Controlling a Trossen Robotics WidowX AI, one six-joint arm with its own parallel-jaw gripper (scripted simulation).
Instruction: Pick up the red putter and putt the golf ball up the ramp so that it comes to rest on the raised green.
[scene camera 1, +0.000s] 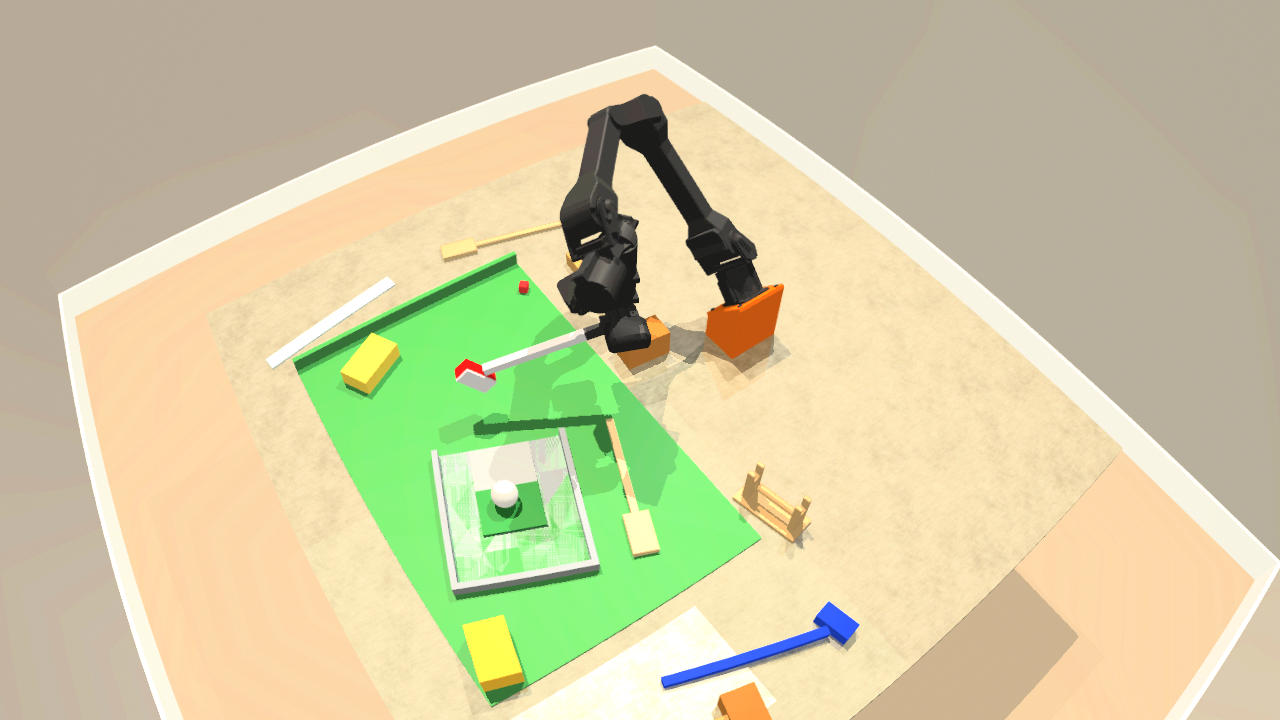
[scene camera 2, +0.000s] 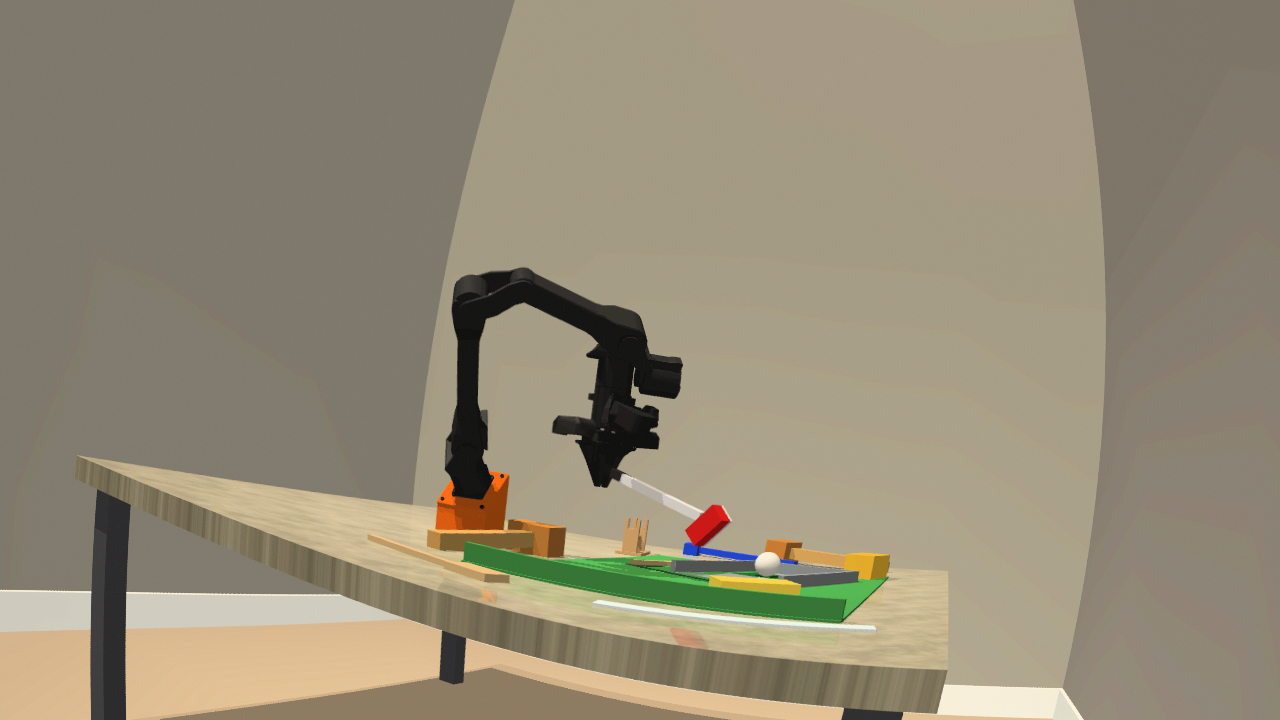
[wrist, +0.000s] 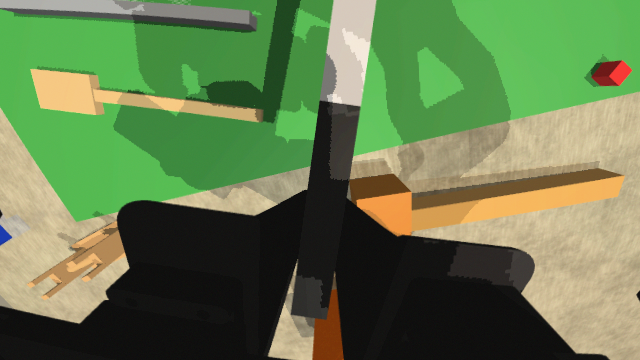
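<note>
A red putter is held in my gripper (scene camera 2: 600, 487), (scene camera 1: 615, 337), (wrist: 322, 200). There is a white strip (scene camera 1: 366, 297), (scene camera 2: 621, 606), and in the wrist view that strip is out of frame. I can also see a grey-framed platform, (scene camera 2: 807, 576) and (scene camera 1: 514, 462). A wooden rack (scene camera 1: 789, 522) is part of the scene too.
</note>
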